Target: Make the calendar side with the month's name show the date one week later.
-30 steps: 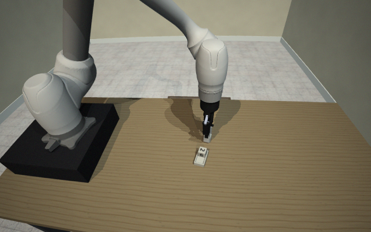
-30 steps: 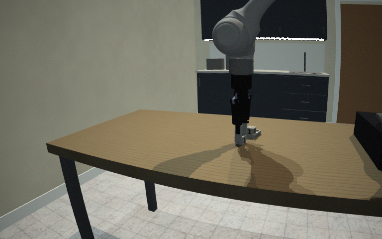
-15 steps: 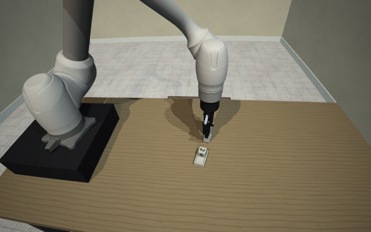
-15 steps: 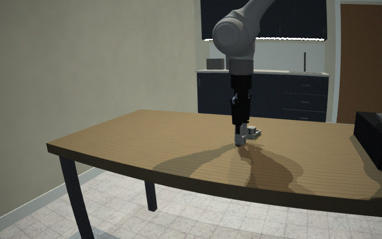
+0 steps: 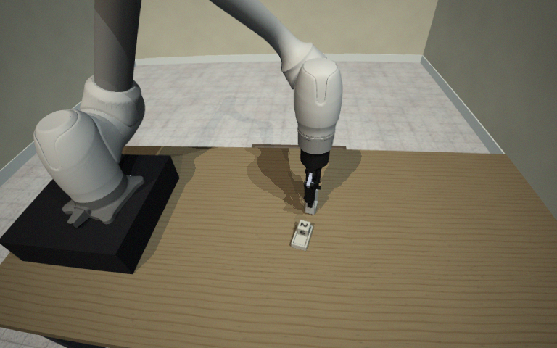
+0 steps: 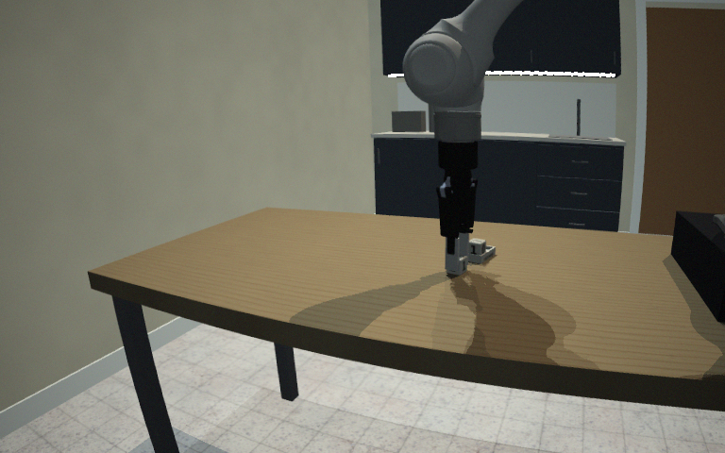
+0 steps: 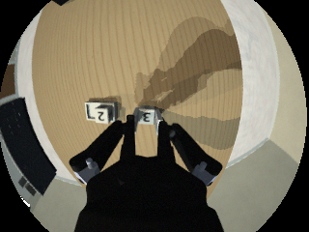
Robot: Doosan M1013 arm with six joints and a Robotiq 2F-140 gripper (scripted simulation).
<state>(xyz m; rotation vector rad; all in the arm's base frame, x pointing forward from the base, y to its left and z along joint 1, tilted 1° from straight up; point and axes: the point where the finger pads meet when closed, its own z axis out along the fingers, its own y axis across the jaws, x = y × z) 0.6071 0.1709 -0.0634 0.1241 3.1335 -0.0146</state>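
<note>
The white tray is 10 mm behind my hand, 110 mm to the right of it and 30 mm below it.
</note>
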